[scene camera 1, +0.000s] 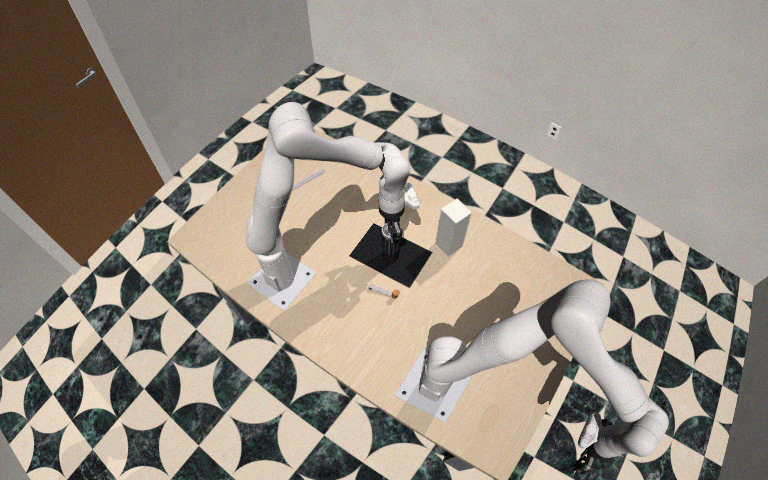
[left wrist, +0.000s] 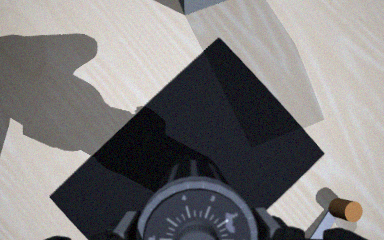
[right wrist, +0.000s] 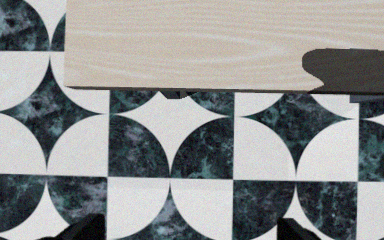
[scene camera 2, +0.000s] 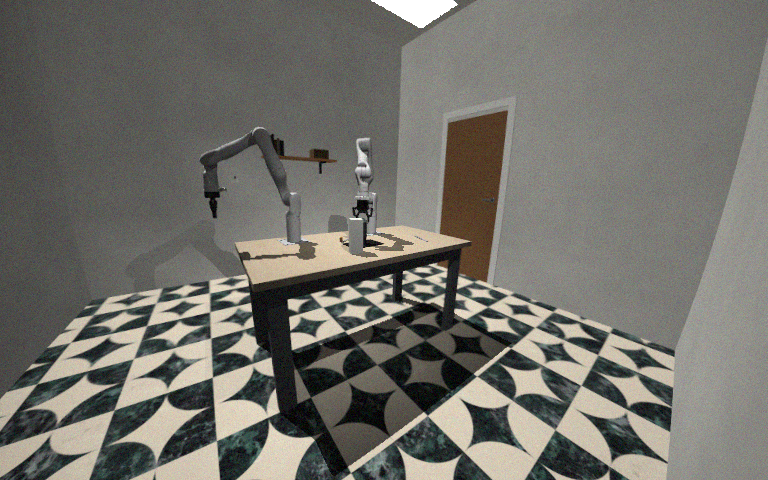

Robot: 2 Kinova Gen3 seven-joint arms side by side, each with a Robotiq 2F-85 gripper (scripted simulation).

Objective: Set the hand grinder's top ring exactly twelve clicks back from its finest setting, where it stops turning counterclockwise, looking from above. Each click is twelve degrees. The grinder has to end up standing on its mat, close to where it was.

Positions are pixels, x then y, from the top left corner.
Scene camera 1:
tall pale box: 454, 219
black mat: 412, 257
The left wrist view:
black mat: 217, 107
crank handle: 351, 211
